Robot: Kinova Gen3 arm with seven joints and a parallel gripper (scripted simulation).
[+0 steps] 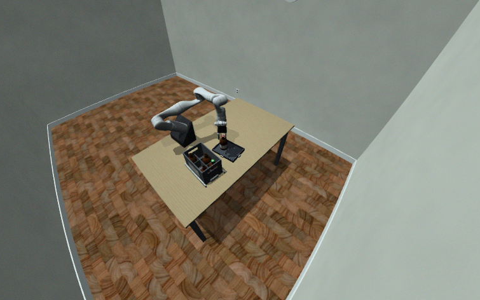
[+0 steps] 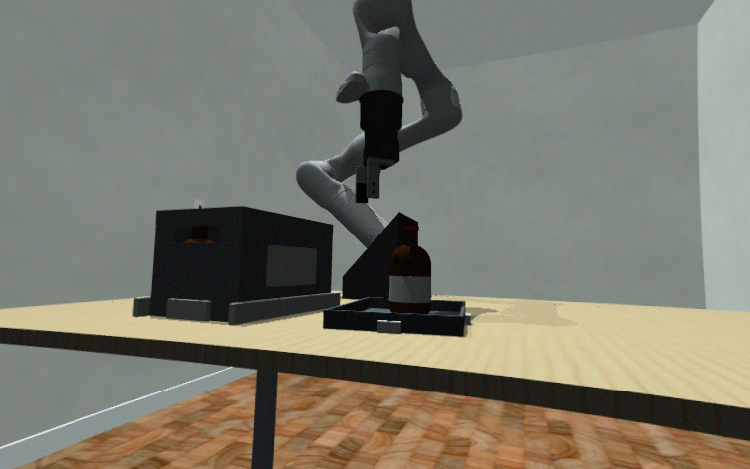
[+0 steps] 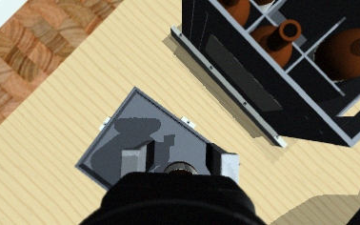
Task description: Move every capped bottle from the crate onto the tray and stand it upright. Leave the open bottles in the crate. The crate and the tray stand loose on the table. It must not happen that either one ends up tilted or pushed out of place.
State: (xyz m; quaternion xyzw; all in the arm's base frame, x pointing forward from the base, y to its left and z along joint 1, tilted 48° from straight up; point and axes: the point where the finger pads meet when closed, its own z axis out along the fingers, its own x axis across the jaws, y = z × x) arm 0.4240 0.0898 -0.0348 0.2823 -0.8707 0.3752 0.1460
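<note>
Right now the green-capped bottle is 200 mm to the right of my hand, 130 mm below it and 70 mm ahead of it. The rest, counted from my hand: black tray 210 mm below, 70 mm to the left; dark crate 230 mm to the right, 130 mm below, 20 mm behind.
</note>
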